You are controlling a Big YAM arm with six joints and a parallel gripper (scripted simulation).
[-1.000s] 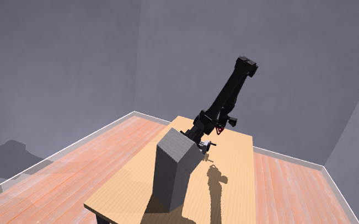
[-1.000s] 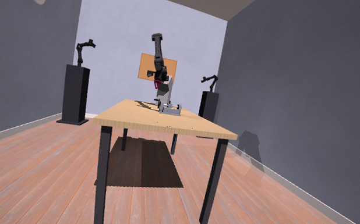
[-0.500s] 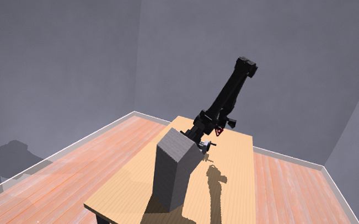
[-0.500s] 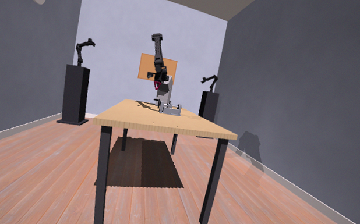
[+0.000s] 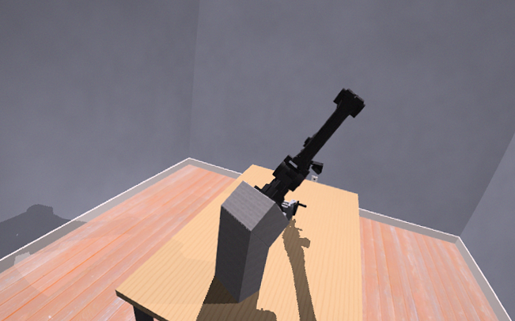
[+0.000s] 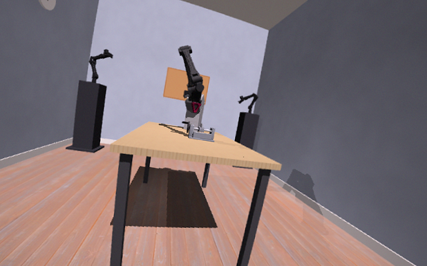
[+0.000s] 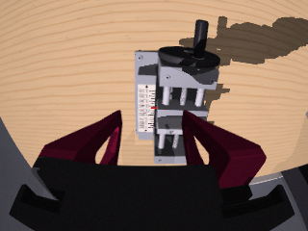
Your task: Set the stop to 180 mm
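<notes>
The black handwheel handle lies 6 cm behind my hand, 6 cm to the right of it and 10 cm below it.
</notes>
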